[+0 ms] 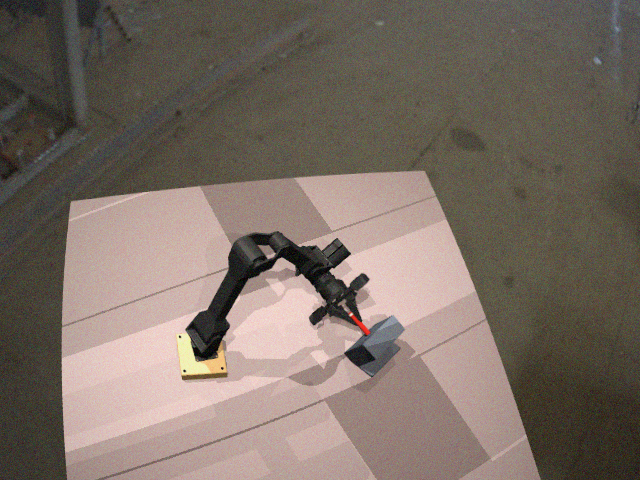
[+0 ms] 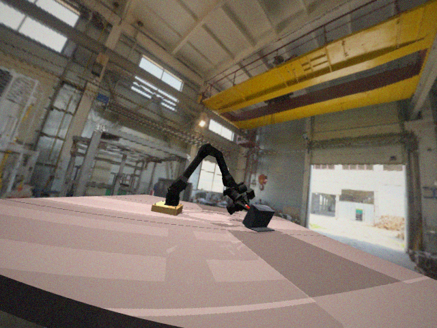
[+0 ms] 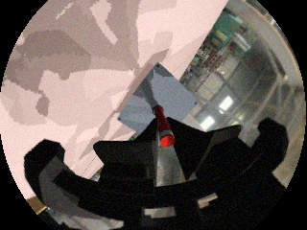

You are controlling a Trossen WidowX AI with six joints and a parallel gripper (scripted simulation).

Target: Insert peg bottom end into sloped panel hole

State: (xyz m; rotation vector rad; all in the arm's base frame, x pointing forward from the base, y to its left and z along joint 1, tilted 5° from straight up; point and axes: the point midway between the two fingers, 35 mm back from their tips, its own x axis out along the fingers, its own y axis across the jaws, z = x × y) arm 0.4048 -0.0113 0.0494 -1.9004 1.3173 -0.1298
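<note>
Right now the sloped grey panel is 50 mm to the right of my gripper tip, 30 mm below it and 30 mm ahead of it. Also, from my gripper tip: red peg 10 mm to the left, 10 mm behind, 10 mm above.
</note>
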